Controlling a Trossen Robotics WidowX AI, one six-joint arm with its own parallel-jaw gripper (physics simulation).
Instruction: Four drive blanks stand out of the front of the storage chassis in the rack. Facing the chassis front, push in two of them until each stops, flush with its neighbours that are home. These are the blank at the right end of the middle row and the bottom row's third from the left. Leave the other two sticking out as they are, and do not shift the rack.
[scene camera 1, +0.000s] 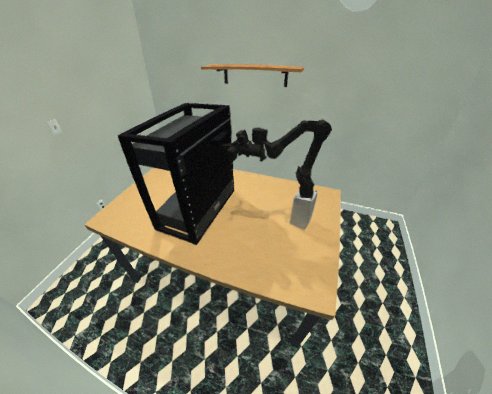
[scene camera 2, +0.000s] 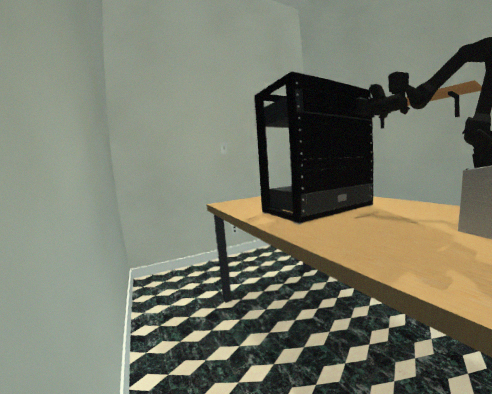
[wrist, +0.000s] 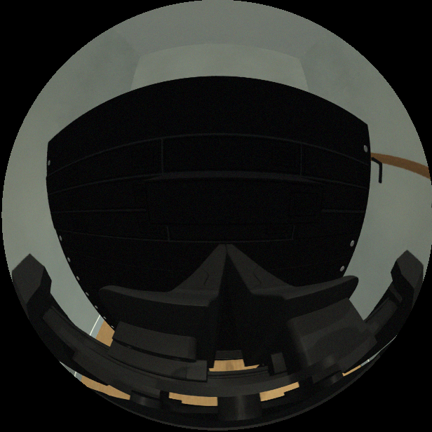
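Note:
The rack stands upright on the table. The storage chassis is very dark, in its upper part. In the wrist view, thin seams mark its rows, and one wide blank in the middle of the view stands out from the front. The other blanks are too dark to tell apart surely. My gripper is shut and empty, its tips pointing at the chassis front. They show below the wide blank in the wrist view; whether they touch the front cannot be told.
The table carries the rack and the arm's grey base block. A pale-labelled panel sits at the rack's bottom. A wooden shelf is on the wall behind.

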